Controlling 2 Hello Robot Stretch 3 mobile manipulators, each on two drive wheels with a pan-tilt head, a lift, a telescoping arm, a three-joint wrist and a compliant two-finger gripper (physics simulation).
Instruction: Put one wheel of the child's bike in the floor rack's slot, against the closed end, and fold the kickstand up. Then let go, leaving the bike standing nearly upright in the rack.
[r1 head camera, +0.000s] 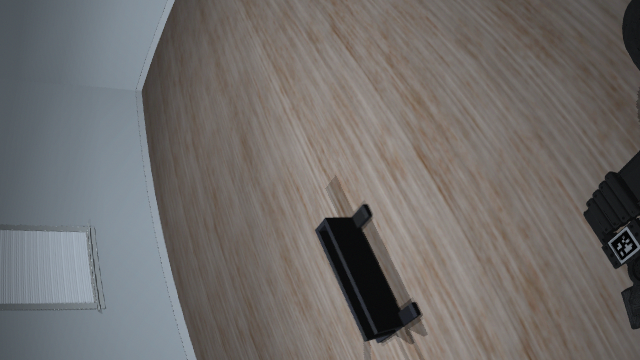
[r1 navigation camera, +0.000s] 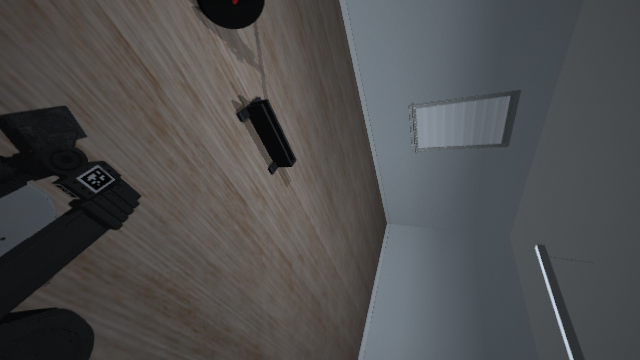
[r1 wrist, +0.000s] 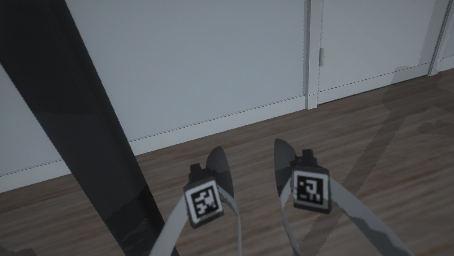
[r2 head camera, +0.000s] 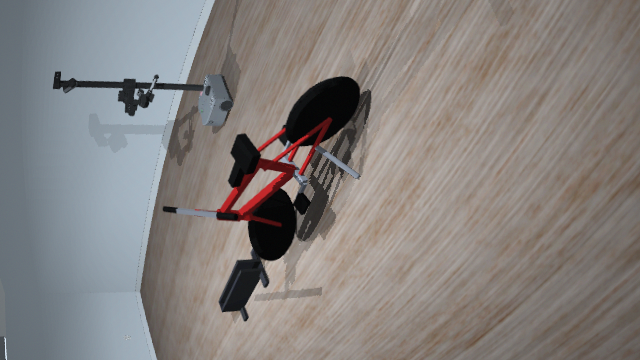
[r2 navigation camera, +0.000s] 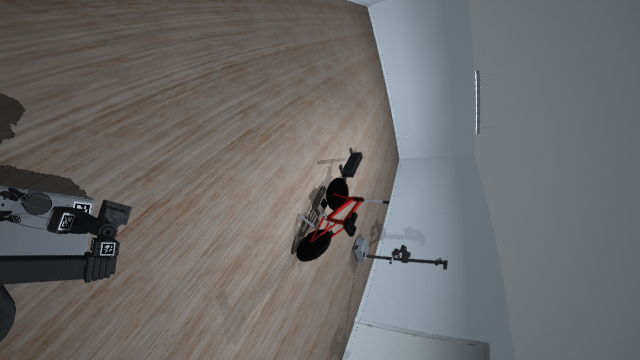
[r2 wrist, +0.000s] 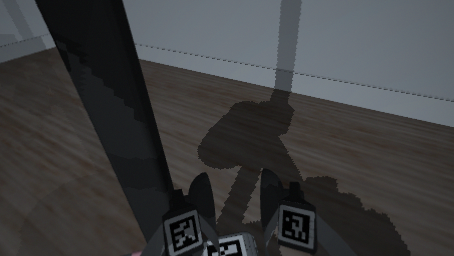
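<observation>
The red child's bike (r2 head camera: 270, 192) (r2 navigation camera: 344, 210) stands on the floor with its silver kickstand (r2 head camera: 338, 163) (r2 navigation camera: 306, 220) down. Its front wheel (r2 head camera: 271, 225) (r1 navigation camera: 231, 14) is outside the black floor rack (r1 head camera: 360, 275) (r1 navigation camera: 271, 132) (r2 head camera: 241, 286) (r2 navigation camera: 353, 165), near one end; the r1 navigation view shows a gap between them. The rack's far end looks closed in the r1 head view. The r1 gripper (r1 wrist: 254, 167) is open and empty, its fingers over floor away from bike and rack. The r2 gripper (r2 wrist: 236, 194) is also open and empty, far from the bike.
Robot r1 (r2 head camera: 216, 102) (r2 navigation camera: 361, 250) stands beyond the bike, close to a wall. Walls with white skirting border the floor. A door (r1 wrist: 375, 45) is in the wall seen by the r1 wrist. A window-like panel (r1 head camera: 47, 267) (r1 navigation camera: 462, 122) is on the wall beyond the rack.
</observation>
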